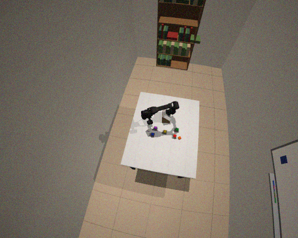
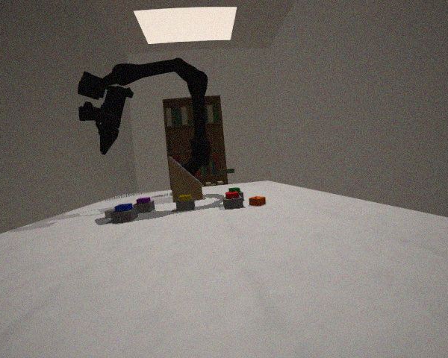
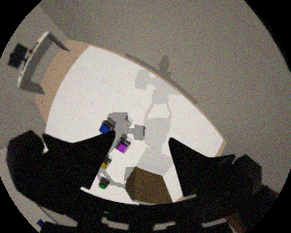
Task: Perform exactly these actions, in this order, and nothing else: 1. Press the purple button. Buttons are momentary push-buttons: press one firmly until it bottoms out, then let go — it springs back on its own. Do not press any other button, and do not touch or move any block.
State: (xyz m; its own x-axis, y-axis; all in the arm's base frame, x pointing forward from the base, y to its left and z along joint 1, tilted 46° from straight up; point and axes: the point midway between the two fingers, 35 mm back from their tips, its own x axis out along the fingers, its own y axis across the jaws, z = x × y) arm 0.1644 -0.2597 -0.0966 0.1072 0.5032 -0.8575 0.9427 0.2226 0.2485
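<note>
My gripper tip is 30 mm short of the purple button, 110 mm to the right of it and 150 mm above it. The rest, counted from my gripper tip: blue button (120 mm ahead, 80 mm to the left, 150 mm below); yellow button (70 mm ahead, 240 mm to the left, 150 mm below); white block (50 mm ahead, 30 mm to the left, 180 mm below).
</note>
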